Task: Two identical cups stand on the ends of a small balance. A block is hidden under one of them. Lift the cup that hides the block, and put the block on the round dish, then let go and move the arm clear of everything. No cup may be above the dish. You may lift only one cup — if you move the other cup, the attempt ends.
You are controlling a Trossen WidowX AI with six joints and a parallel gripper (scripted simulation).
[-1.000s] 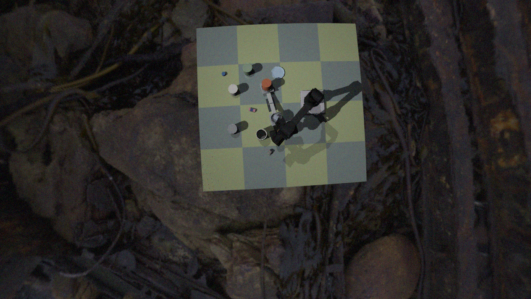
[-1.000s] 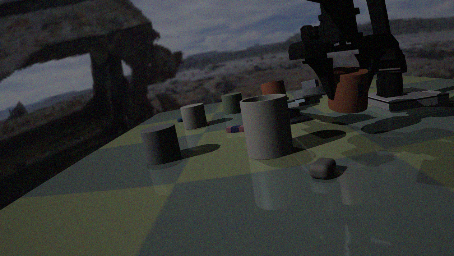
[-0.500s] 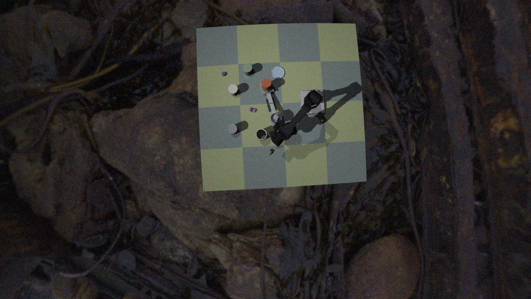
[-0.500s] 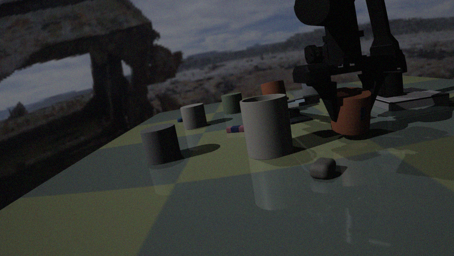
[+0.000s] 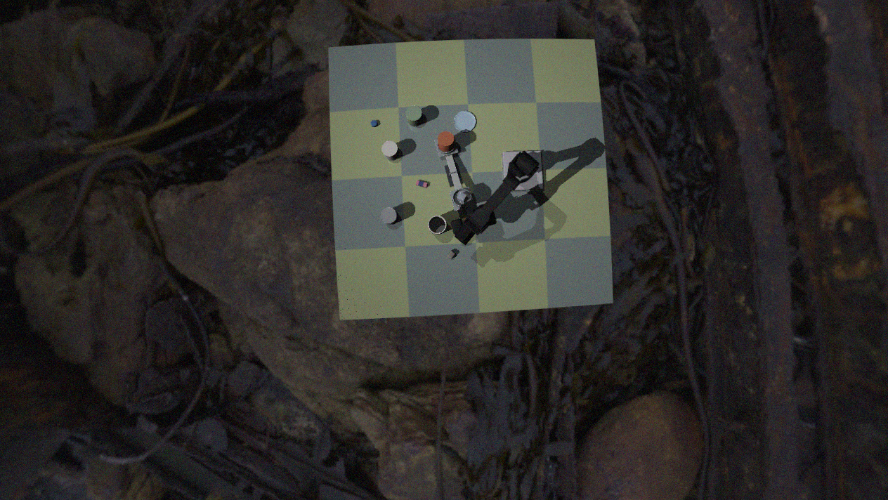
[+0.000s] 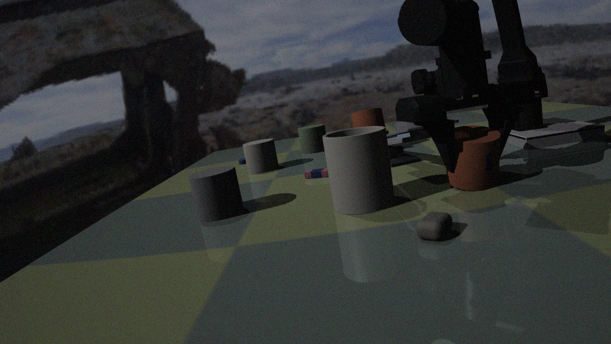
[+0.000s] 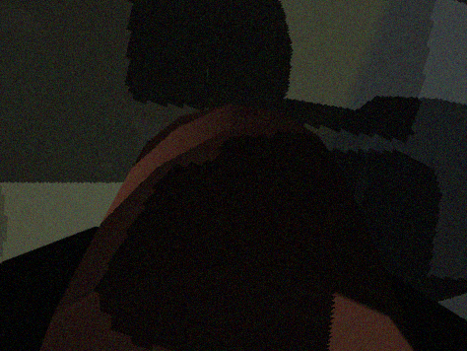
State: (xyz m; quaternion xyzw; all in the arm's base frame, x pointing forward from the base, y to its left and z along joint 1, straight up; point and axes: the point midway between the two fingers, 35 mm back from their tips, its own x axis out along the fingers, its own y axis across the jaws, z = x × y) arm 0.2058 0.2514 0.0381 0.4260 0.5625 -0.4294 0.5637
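The grey block is 50 mm ahead of my gripper tip, 110 mm to the right of it and 60 mm above it. The rest, counted from my gripper tip: small balance (80 mm ahead, 230 mm to the right, 10 mm above); small grey lump (90 mm ahead, 140 mm to the left, 20 mm below); pink-blue eraser (230 mm ahead, 180 mm to the right, 20 mm below).
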